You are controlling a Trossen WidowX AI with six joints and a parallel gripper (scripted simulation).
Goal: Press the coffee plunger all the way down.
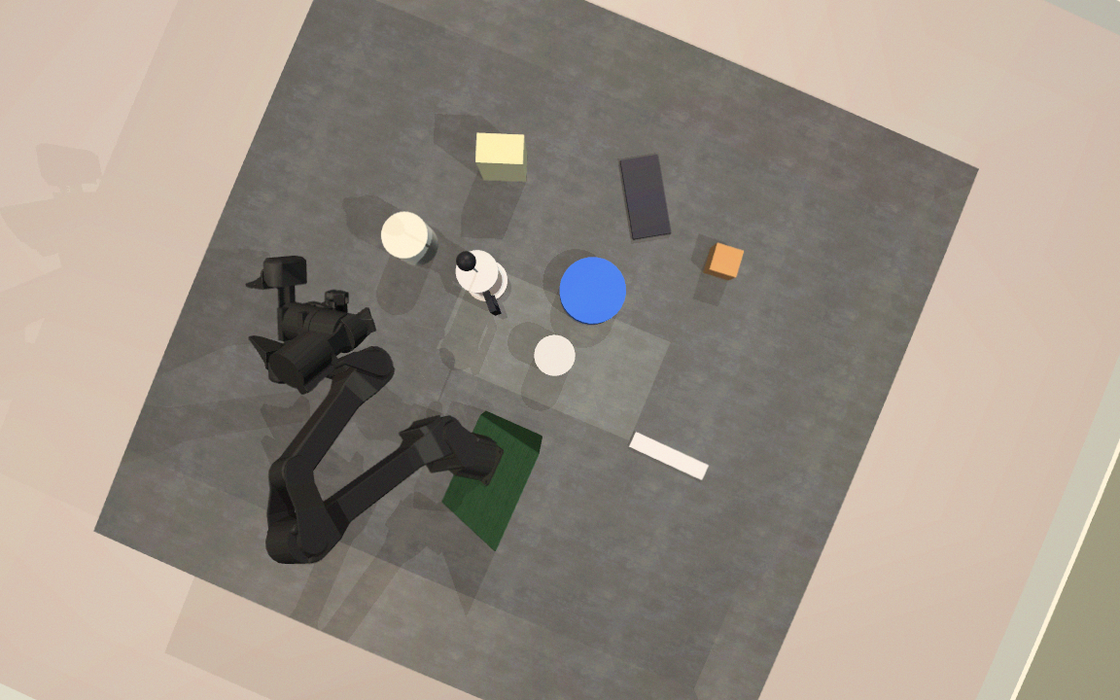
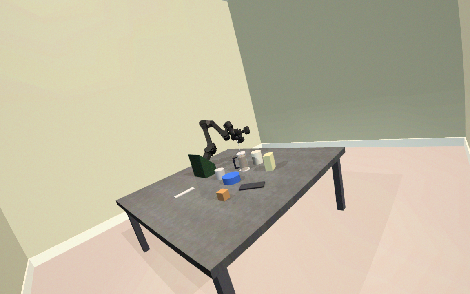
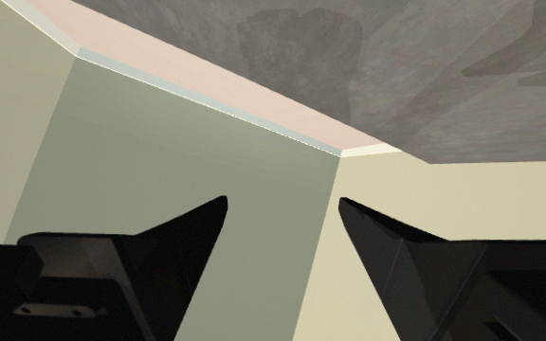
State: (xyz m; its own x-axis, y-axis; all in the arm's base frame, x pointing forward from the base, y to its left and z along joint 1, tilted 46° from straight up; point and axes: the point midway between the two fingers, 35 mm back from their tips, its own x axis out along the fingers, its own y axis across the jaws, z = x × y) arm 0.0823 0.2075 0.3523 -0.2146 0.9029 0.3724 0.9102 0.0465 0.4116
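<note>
My gripper tip is now 200 mm short of the coffee press, 300 mm to the left of it and 80 mm above it. Round my gripper tip: dark flat slab 470 mm ahead, 490 mm to the right, 200 mm below; pale yellow block 420 mm ahead, 230 mm to the right, 150 mm below.
</note>
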